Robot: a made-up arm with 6 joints.
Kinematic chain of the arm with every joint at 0, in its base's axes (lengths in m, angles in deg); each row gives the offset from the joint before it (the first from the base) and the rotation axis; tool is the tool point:
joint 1: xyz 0 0 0.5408 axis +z
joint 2: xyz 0.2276 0 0 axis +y
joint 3: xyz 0 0 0.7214 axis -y
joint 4: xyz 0 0 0.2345 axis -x
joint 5: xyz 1.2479 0 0 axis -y
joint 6: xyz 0.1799 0 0 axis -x
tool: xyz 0 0 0
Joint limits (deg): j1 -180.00..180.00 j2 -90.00..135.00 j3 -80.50..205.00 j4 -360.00..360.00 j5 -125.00..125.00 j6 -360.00..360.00
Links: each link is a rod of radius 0.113 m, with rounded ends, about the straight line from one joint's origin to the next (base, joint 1, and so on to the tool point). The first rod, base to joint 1, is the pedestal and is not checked.
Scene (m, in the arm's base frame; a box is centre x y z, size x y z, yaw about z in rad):
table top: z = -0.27
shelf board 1: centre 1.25 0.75 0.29 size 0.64 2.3 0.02 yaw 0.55
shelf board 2: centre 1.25 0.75 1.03 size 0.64 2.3 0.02 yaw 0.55
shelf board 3: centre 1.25 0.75 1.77 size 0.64 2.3 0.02 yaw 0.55
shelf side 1: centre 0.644 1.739 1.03 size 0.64 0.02 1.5 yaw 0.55
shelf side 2: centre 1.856 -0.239 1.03 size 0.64 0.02 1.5 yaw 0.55
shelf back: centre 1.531 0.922 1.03 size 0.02 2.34 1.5 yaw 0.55
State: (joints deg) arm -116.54 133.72 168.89 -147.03 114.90 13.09
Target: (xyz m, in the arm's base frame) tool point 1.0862 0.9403 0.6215
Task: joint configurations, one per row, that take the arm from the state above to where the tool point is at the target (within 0.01 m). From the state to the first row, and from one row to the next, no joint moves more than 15 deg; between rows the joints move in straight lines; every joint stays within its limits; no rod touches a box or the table.
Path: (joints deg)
1: -118.88 120.09 172.41 -146.80 112.34 13.09
2: -121.22 106.46 175.94 -146.57 109.79 13.09
3: -123.56 92.83 179.46 -146.34 107.23 13.09
4: -125.90 79.20 182.99 -146.11 104.68 13.09
5: -128.24 65.57 186.51 -145.88 102.12 13.09
6: -130.58 51.94 190.03 -145.65 99.57 13.09
7: -132.92 38.31 193.56 -145.42 97.01 13.09
8: -135.26 24.68 197.08 -145.19 94.45 13.09
9: -137.60 11.05 200.60 -144.97 91.90 13.09
10: -139.93 -2.58 204.13 -144.74 89.34 13.09
11: -140.91 -14.33 189.39 -145.23 82.87 13.09
12: -141.89 -26.09 174.65 -145.73 76.40 13.09
13: -142.87 -37.84 159.91 -146.22 69.92 13.09

